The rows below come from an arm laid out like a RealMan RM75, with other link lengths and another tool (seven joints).
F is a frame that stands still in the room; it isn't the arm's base.
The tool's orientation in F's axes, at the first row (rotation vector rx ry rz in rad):
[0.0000 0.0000 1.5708]
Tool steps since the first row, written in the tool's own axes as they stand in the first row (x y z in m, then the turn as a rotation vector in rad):
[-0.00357 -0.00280 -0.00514 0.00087 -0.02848 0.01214]
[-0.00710 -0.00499 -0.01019 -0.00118 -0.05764 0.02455]
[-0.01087 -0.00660 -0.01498 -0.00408 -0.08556 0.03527]
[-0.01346 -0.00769 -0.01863 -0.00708 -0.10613 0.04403]
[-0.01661 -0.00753 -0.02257 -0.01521 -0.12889 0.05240]
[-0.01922 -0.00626 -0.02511 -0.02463 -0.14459 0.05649]
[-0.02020 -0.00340 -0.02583 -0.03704 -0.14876 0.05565]
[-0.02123 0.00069 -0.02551 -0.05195 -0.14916 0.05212]
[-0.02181 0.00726 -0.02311 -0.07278 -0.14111 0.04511]
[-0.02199 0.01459 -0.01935 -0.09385 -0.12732 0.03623]
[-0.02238 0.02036 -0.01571 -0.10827 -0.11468 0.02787]
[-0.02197 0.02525 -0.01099 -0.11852 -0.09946 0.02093]
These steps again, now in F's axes. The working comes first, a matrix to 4 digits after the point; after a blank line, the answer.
The tool's axes in the first row as the columns of a matrix, in F's axes (used below as rounded here):
[0.0000 -1.0000 0.0000]
[1.0000 0.0000 0.0000]
[0.0000 0.0000 1.0000]

[0.00280 -0.00357 -0.00514 0.02848 0.00087 0.01214]
[0.00499 -0.00710 -0.01019 0.05764 -0.00118 0.02455]
[0.00660 -0.01087 -0.01498 0.08556 -0.00408 0.03527]
[0.00769 -0.01346 -0.01863 0.10613 -0.00708 0.04403]
[0.00753 -0.01661 -0.02257 0.12889 -0.01521 0.05240]
[0.00626 -0.01922 -0.02511 0.14459 -0.02463 0.05649]
[0.00340 -0.02020 -0.02583 0.14876 -0.03704 0.05565]
[-0.00069 -0.02123 -0.02551 0.14916 -0.05195 0.05212]
[-0.00726 -0.02181 -0.02311 0.14111 -0.07278 0.04511]
[-0.01459 -0.02199 -0.01935 0.12732 -0.09385 0.03623]
[-0.02036 -0.02238 -0.01571 0.11468 -0.10827 0.02787]
[-0.02525 -0.02197 -0.01099 0.09946 -0.11852 0.02093]

